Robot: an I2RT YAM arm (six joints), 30 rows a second.
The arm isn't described. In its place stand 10 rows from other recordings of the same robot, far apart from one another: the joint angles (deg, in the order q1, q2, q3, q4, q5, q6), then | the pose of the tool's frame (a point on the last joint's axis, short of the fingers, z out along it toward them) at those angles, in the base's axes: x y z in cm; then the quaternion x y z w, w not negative.
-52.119 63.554 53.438 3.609 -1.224 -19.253 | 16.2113 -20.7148 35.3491 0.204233 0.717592 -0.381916 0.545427
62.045 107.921 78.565 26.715 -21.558 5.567 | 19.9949 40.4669 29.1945 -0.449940 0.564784 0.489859 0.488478
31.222 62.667 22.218 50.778 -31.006 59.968 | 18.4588 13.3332 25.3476 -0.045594 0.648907 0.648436 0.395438
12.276 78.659 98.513 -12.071 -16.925 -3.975 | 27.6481 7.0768 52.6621 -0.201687 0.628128 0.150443 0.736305
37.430 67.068 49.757 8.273 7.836 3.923 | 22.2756 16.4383 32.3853 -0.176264 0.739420 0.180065 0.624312
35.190 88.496 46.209 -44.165 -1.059 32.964 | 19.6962 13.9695 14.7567 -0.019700 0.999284 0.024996 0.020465
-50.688 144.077 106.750 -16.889 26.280 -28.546 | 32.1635 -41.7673 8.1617 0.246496 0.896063 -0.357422 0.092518
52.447 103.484 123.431 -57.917 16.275 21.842 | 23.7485 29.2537 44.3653 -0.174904 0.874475 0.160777 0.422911
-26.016 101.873 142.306 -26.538 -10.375 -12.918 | 29.7319 -13.7981 60.2599 -0.000720 0.617973 -0.208808 0.757963
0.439 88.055 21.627 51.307 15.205 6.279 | 26.8674 -0.7278 14.8522 0.120415 0.781897 -0.069559 0.607699
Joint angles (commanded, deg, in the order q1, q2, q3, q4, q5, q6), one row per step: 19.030, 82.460, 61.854, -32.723, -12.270, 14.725; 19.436, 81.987, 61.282, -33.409, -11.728, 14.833; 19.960, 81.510, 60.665, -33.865, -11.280, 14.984; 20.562, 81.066, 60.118, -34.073, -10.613, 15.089; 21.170, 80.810, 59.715, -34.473, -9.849, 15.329; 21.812, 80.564, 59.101, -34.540, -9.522, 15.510; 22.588, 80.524, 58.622, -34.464, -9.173, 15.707; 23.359, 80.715, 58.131, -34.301, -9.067, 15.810; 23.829, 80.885, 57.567, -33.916, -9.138, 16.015; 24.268, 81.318, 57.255, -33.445, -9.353, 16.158; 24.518, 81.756, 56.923, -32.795, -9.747, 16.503; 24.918, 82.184, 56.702, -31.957, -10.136, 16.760; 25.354, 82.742, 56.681, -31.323, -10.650, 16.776; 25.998, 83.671, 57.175, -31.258, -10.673, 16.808; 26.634, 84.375, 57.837, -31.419, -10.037, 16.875; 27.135, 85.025, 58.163, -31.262, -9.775, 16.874
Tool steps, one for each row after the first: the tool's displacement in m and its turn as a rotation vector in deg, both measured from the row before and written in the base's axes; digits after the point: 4 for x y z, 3 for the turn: -0.0038, 0.0006, -0.0017, -0.620, 0.639, 0.000; -0.0038, 0.0012, -0.0016, -0.473, 0.496, 0.143; -0.0034, 0.0016, -0.0012, -0.571, 0.142, 0.134; -0.0029, 0.0017, -0.0015, -0.671, 0.375, -0.021; -0.0030, 0.0021, -0.0023, -0.329, 0.371, 0.311; -0.0024, 0.0030, -0.0024, -0.318, 0.297, 0.420; -0.0019, 0.0033, -0.0034, -0.239, 0.480, 0.628; -0.0013, 0.0021, -0.0034, 0.003, 0.417, 0.339; -0.0001, 0.0025, -0.0032, 0.114, 0.376, 0.436; 0.0004, 0.0018, -0.0031, 0.396, 0.374, 0.174; 0.0005, 0.0027, -0.0023, 0.482, 0.063, 0.395; 0.0008, 0.0031, -0.0021, 0.422, 0.140, 0.700; 0.0014, 0.0044, -0.0017, -0.130, 0.355, 0.630; 0.0012, 0.0039, -0.0001, -0.547, -0.030, 0.242; 0.0010, 0.0033, -0.0013, -0.274, 0.048, 0.363
